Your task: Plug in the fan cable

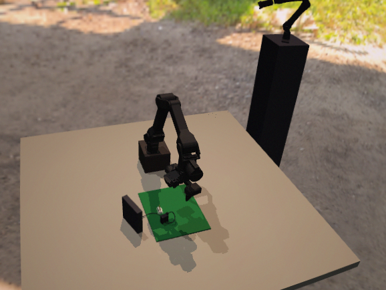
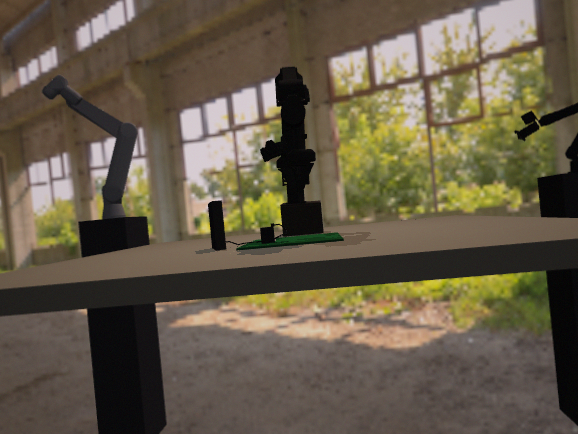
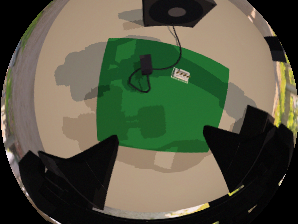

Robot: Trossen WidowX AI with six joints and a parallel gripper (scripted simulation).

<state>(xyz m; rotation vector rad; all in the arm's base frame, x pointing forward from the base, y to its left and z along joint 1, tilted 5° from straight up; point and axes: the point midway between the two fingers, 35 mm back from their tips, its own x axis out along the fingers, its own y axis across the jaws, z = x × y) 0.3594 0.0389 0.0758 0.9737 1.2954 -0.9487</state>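
Right now the black plug is 10 cm below my gripper tip, 8 cm to the right of it and 3 cm ahead of it. The rest, counted from my gripper tip: pale fan header: 12 cm below, 8 cm to the right, 4 cm behind; then pale header key: 11 cm below, 9 cm to the right, 4 cm behind; then green board: 13 cm below, 3 cm behind, 2 cm to the right.
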